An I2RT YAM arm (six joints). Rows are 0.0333 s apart.
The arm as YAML. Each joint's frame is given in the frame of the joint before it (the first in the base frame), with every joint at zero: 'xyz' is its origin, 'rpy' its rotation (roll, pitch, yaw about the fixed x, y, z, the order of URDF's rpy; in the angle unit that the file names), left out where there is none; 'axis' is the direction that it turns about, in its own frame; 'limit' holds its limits. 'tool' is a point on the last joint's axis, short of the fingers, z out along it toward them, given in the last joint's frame.
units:
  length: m
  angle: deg
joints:
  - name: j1
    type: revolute
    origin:
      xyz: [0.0, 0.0, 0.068]
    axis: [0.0, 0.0, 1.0]
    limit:
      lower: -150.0
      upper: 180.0
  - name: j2
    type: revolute
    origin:
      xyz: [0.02, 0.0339, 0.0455]
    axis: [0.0, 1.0, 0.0]
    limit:
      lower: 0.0
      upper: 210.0
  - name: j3
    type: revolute
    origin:
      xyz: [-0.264, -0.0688, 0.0]
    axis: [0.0, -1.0, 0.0]
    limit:
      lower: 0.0
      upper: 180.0
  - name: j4
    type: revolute
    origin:
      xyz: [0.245, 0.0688, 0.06]
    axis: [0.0, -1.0, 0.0]
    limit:
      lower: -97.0
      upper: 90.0
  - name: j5
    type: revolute
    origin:
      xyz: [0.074, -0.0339, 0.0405]
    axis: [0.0, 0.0, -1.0]
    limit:
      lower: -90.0
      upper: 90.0
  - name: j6
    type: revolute
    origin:
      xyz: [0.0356, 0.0, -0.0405]
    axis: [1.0, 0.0, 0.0]
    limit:
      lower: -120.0
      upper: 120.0
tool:
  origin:
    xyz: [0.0, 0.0, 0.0]
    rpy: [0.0, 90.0, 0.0]
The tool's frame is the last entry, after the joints.
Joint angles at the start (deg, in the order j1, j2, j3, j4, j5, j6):
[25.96, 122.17, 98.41, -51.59, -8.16, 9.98]
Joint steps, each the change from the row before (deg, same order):
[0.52, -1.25, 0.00, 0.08, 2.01, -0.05]
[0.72, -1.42, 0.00, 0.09, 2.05, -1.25]
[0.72, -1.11, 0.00, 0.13, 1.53, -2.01]
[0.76, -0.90, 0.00, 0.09, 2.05, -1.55]
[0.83, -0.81, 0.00, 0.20, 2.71, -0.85]
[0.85, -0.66, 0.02, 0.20, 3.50, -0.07]
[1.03, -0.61, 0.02, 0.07, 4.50, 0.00]
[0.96, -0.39, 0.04, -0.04, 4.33, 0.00]
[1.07, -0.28, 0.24, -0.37, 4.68, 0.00]
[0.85, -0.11, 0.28, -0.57, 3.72, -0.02]
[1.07, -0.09, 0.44, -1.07, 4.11, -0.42]
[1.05, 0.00, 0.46, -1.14, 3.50, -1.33]
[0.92, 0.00, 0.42, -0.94, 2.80, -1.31]
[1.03, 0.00, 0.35, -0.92, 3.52, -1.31]
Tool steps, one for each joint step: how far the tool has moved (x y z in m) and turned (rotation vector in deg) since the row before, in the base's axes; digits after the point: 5 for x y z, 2 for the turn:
[-0.00260, 0.00175, 0.00896, -1.16, -2.06, 0.04]
[-0.00370, 0.00282, 0.01020, -1.34, -2.50, 1.32]
[-0.00354, 0.00321, 0.00801, -1.21, -2.16, 2.15]
[-0.00341, 0.00321, 0.00648, -1.66, -2.07, 1.55]
[-0.00326, 0.00338, 0.00594, -1.99, -2.25, 0.69]
[-0.00292, 0.00315, 0.00508, -2.41, -2.40, -0.35]
[-0.00353, 0.00361, 0.00484, -3.22, -2.74, -0.65]
[-0.00318, 0.00334, 0.00347, -3.19, -2.44, -0.70]
[-0.00359, 0.00382, 0.00372, -3.54, -2.47, -0.74]
[-0.00300, 0.00296, 0.00256, -2.96, -1.76, -0.57]
[-0.00431, 0.00380, 0.00312, -3.65, -1.66, -0.14]
[-0.00437, 0.00401, 0.00253, -3.76, -1.09, 0.83]
[-0.00387, 0.00367, 0.00236, -3.14, -0.84, 0.94]
[-0.00433, 0.00390, 0.00236, -3.71, -1.21, 0.79]

